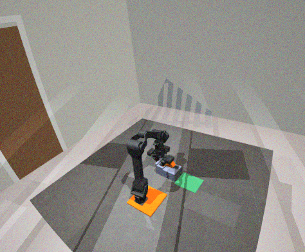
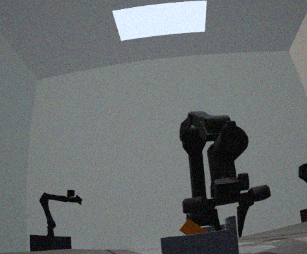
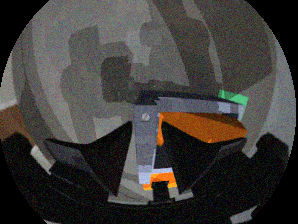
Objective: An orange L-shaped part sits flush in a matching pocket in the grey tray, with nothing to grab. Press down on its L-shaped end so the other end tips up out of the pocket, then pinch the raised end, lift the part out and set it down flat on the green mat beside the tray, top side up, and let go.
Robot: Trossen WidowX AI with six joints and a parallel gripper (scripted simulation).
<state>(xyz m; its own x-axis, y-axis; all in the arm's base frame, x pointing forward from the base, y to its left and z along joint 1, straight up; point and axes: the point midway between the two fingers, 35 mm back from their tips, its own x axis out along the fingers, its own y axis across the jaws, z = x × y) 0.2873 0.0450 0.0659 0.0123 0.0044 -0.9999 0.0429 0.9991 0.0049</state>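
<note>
Now: the orange L-shaped part 40 mm to the right of my gripper tip and 10 mm behind it. The rest, counted from my gripper tip: tray wall: 90 mm to the right, 30 mm ahead, 10 mm above; green mat: 220 mm to the right, 60 mm below, 20 mm behind.
</note>
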